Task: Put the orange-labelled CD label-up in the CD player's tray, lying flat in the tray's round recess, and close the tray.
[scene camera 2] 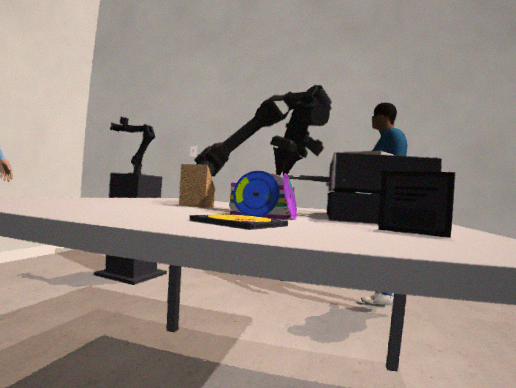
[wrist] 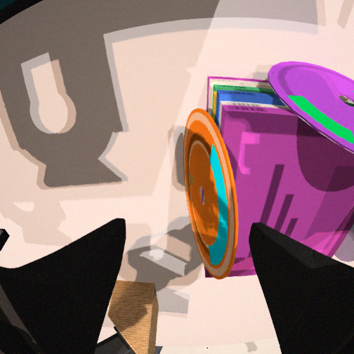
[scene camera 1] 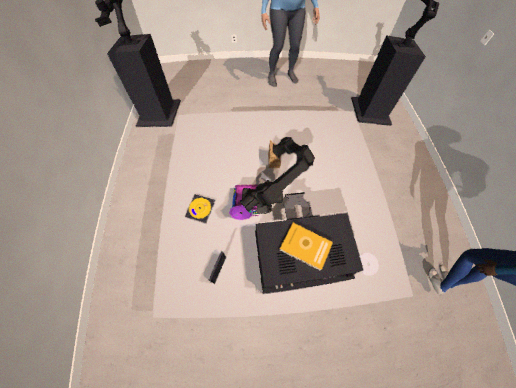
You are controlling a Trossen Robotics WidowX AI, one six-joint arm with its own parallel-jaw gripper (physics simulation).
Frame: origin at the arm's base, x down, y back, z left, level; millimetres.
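Seen in the pictures: gripper, between the fingertips: point(scene camera 2: 281, 175); arm's base, origin of its link: point(scene camera 2: 199, 177) point(scene camera 1: 276, 151).
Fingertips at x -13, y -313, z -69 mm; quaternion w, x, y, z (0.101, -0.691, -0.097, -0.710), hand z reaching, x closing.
Observation:
Pixels of each thing's top centre, then the offset from my fingertips to it.
- purple CD, centre of its top: point(scene camera 2: 291, 173) point(scene camera 1: 240, 208) dx +0, dy -58, dz -106 mm
- blue CD, centre of its top: point(scene camera 2: 257, 170) dx -2, dy +18, dz -148 mm
- yellow CD, centre of its top: point(scene camera 2: 239, 218) point(scene camera 1: 200, 208) dx +105, dy -23, dz -335 mm
- yellow box, centre of its top: point(scene camera 2: 375, 155) point(scene camera 1: 306, 245) dx -92, dy -256, dz +192 mm
- dark panel, centre of its top: point(scene camera 2: 417, 171) point(scene camera 1: 215, 265) dx -10, dy -344, dz -194 mm
The orange-labelled CD point(wrist: 207, 175) leans nearly upright against the side of a magenta-topped stack of cases point(scene camera 1: 245, 190) point(wrist: 245, 210), its orange and cyan face showing in the wrist view. My gripper point(scene camera 2: 281, 170) point(wrist: 189, 230) is open and empty, pointing down above the stack. In the wrist view, the lower part of the CD shows in the gap between the fingers, nearer the right finger. The black CD player point(scene camera 1: 267, 240) point(scene camera 2: 387, 172) has its tray point(scene camera 1: 297, 207) point(scene camera 2: 310, 178) extended toward the arm. The CD is hidden in both scene views.
A purple CD point(scene camera 1: 239, 214) point(scene camera 2: 291, 197) point(wrist: 310, 92) and a blue CD point(scene camera 2: 270, 195) lean on the stack. A yellow CD point(scene camera 1: 200, 207) lies on a black case. A wooden block point(scene camera 1: 273, 156) point(scene camera 2: 195, 185) stands near the arm. A yellow box point(scene camera 1: 295, 245) rests on the player; a dark panel point(scene camera 1: 216, 267) point(scene camera 2: 417, 202) stands nearby.

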